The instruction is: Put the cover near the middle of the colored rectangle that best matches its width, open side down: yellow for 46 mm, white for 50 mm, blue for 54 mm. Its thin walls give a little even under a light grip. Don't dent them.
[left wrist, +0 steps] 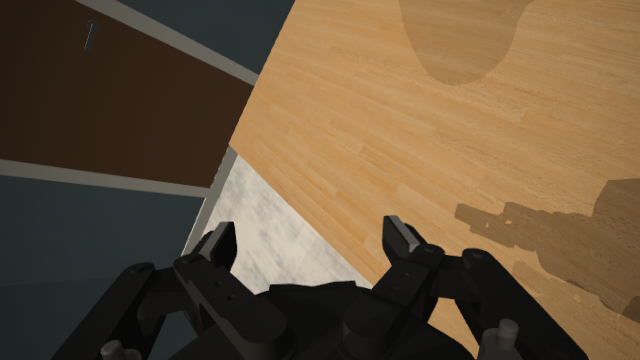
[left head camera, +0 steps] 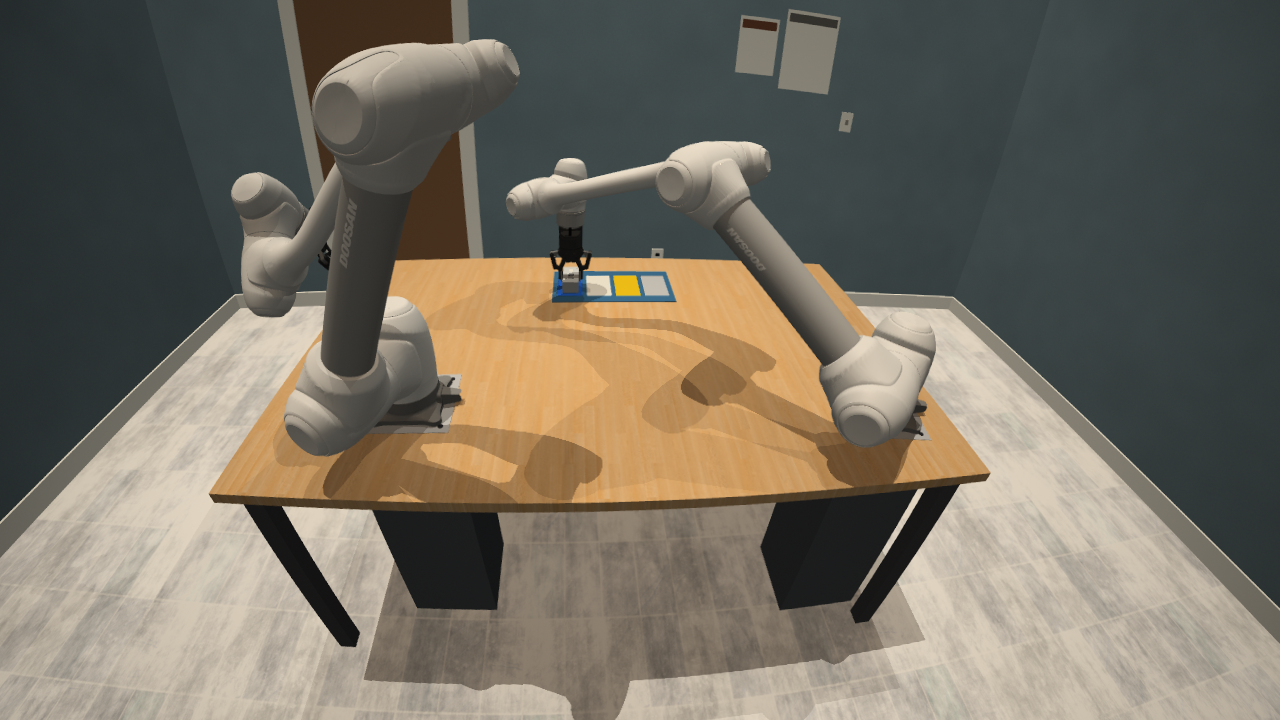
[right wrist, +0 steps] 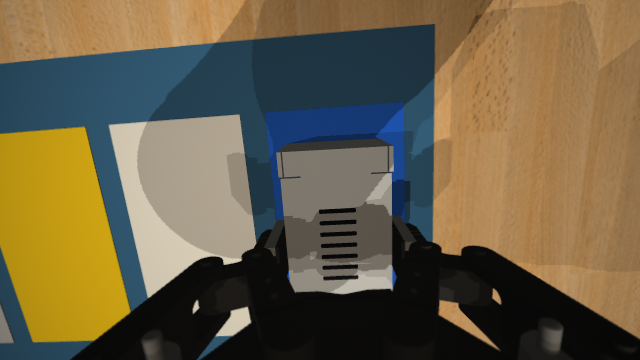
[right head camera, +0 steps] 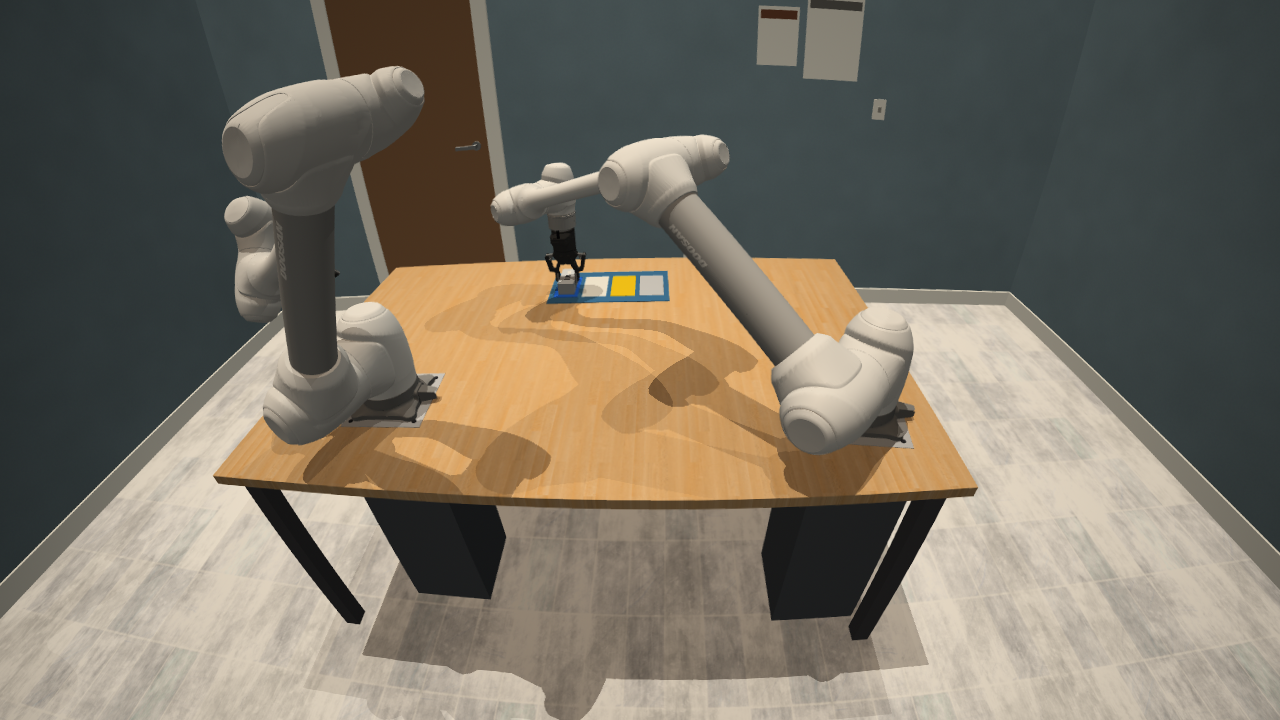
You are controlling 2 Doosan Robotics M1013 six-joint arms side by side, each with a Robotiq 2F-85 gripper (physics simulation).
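The light grey cover (left head camera: 570,283) (right head camera: 566,285) (right wrist: 337,187), with black slots on its upper face, is upright between the fingers of my right gripper (left head camera: 570,269) (right head camera: 565,270) (right wrist: 338,233), which is shut on its two sides. It is over the blue rectangle (right wrist: 340,119); blue shows past its far edge and in strips at both sides in the right wrist view. Its open side is hidden, and I cannot tell whether it touches the board. The white rectangle (left head camera: 597,286) (right wrist: 192,190) and yellow rectangle (left head camera: 627,285) (right wrist: 55,225) lie beside it. My left gripper (left wrist: 309,233) is open and empty.
The dark blue board (right wrist: 330,65) also bears a grey rectangle (left head camera: 656,285) (right head camera: 651,285) at its right end in the head views. It lies near the back of the wooden table (left head camera: 554,358) (right head camera: 537,358). My left gripper is beyond the table's left edge, near the door.
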